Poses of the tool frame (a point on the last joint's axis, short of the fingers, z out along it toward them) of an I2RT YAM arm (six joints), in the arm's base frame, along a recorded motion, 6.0 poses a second.
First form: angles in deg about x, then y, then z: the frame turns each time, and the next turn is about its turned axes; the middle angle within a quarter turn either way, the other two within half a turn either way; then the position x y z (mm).
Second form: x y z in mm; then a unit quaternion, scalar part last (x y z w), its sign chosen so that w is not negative. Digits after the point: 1 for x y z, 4 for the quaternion.
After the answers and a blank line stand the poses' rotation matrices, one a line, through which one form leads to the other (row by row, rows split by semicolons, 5 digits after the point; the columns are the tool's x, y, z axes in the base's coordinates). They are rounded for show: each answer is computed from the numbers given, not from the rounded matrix.
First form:
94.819 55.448 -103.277 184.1 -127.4 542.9
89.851 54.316 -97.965 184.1 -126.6 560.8
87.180 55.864 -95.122 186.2 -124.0 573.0
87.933 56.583 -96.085 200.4 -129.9 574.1
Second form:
184.1 -127.4 542.9 0.1576 0.7064 -0.2572 0.6403
184.1 -126.6 560.8 0.1685 0.6862 -0.2638 0.6566
186.2 -124.0 573.0 0.1607 0.6785 -0.2543 0.6702
200.4 -129.9 574.1 0.1550 0.6827 -0.2513 0.6684

-0.13025 0.55199 0.82361; -0.10672 0.81806 -0.56515; -0.98572 -0.16151 -0.04765
-0.08083 0.57769 0.81225; -0.11513 0.80405 -0.58331; -0.99006 -0.14066 0.00152
-0.05010 0.55892 0.82771; -0.12281 0.81901 -0.56048; -0.99117 -0.12973 0.02761
-0.05838 0.54763 0.83468; -0.12429 0.82562 -0.55037; -0.99053 -0.13587 0.01986

